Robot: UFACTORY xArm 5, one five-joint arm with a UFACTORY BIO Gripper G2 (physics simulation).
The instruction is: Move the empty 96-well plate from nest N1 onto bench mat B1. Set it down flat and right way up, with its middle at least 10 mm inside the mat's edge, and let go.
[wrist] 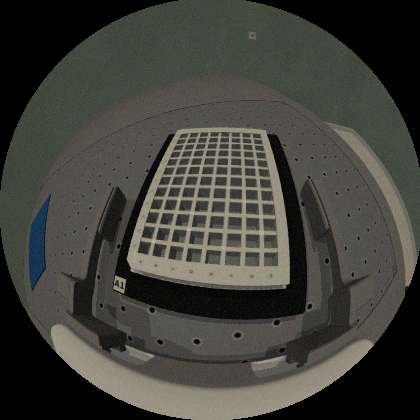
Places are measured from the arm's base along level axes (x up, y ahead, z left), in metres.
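Pixels of known places: hand, its tool point: (207, 210).
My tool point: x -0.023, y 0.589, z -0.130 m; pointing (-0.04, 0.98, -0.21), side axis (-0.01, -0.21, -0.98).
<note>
For each thing: its top centre in the pictures, then the offset to it from my tool point. Level surfaces: height alone.
- white 96-well plate, centre of its top: (213, 174) dy +0.015, dx +0.015, dz -0.008 m
- black nest, centre of its top: (214, 186) dy +0.015, dx +0.004, dz -0.008 m
- blue mat, height of its surface: dx -0.009 m
- grey bench board, height of its surface: dx -0.011 m
The white 96-well plate (210, 274) lies flat and right way up in the black nest (200, 300), in the middle of the wrist view. Its wells look empty. A small A1 label is at the nest's near left corner. My gripper (215, 209) is open, with one finger out to the left of the plate and the other out to the right. Neither finger touches the plate; the exact height above it is hard to tell. A blue mat (39, 242) shows in part at the far left; no label on it can be read.
A grey bench board (237, 109) with many small holes lies under the nest. A pale object (372, 155) stands beyond the board's right edge. Beyond the bench is a green floor (165, 40) with a small square marker (252, 36).
</note>
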